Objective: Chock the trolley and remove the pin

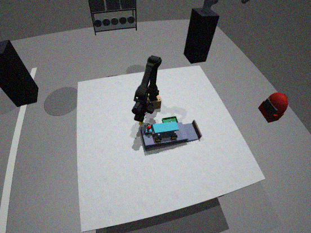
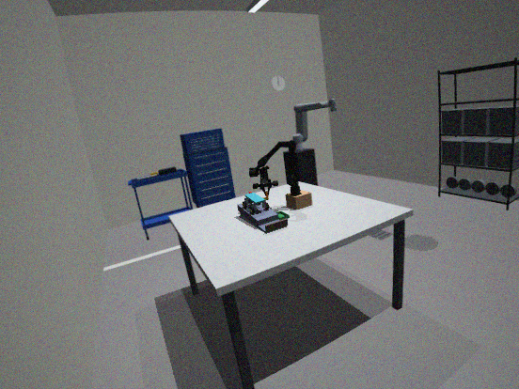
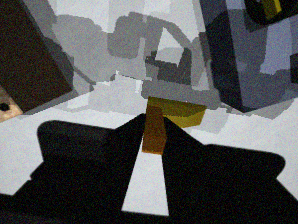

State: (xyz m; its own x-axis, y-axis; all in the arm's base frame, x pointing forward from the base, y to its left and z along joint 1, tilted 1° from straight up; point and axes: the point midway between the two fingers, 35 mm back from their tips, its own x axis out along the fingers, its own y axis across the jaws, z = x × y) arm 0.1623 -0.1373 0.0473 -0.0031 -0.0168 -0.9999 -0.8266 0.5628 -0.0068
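Right now the red-headed stop pin is 140 mm ahead of my gripper tip and 30 mm above it. From my gripper tip the other things lie so: yellow chock: 20 mm ahead, 10 mm to the right, 10 mm below; teal trolley: 170 mm ahead, 110 mm to the left, 10 mm above; grey ramp: 170 mm ahead, 120 mm to the left, 50 mm below.
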